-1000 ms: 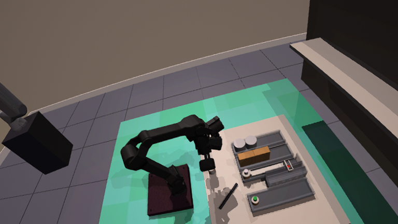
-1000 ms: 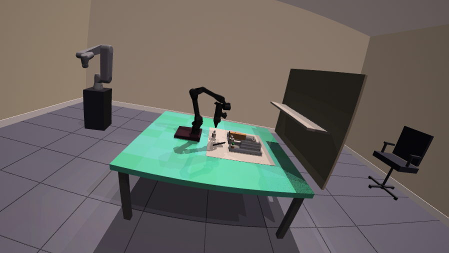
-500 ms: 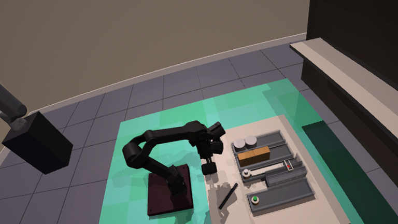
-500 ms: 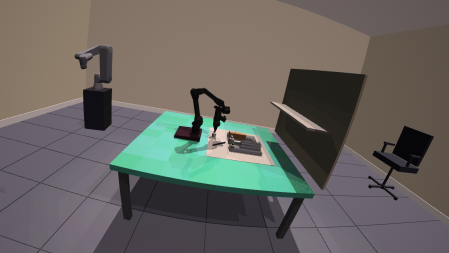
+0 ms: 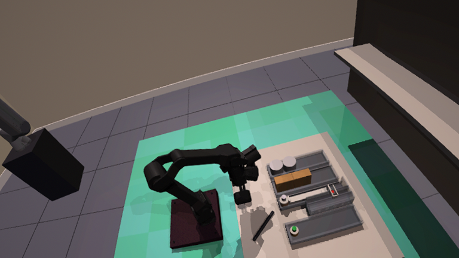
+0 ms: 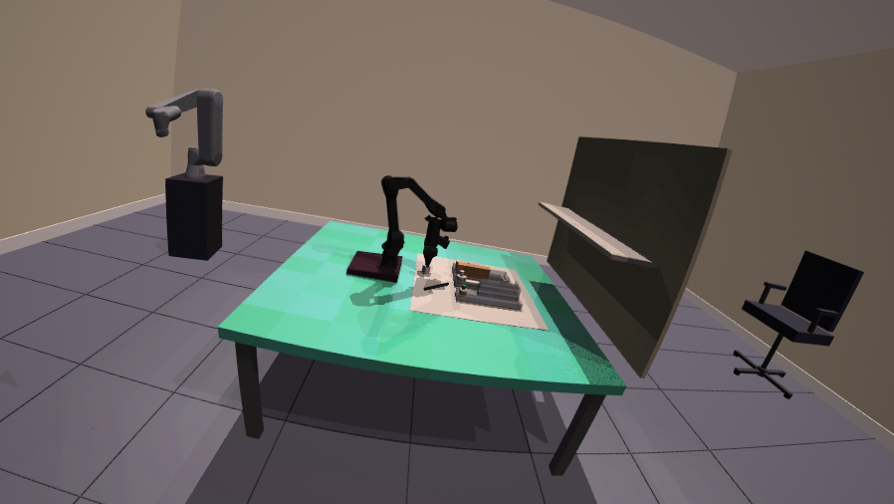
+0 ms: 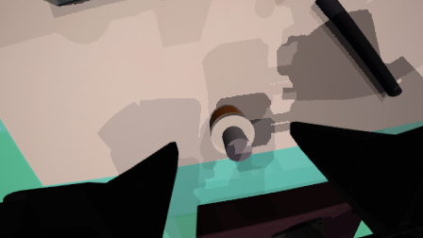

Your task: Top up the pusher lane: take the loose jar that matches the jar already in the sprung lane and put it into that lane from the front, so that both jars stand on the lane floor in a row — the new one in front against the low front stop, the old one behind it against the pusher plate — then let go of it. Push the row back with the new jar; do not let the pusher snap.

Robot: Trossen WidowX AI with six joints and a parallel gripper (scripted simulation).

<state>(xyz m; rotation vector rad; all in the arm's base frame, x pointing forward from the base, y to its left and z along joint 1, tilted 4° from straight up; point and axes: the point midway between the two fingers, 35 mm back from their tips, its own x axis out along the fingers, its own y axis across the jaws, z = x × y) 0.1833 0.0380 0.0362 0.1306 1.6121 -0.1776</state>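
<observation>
Right now my gripper tip is 200 mm short of the beige mat, 110 mm to the left of it and 50 mm above it. Round my gripper tip: black pen 20 mm ahead, 150 mm to the right, 40 mm below; red mark 310 mm ahead, 180 mm to the right, 20 mm above; sprung lane 270 mm ahead, 160 mm to the right, 30 mm below.
</observation>
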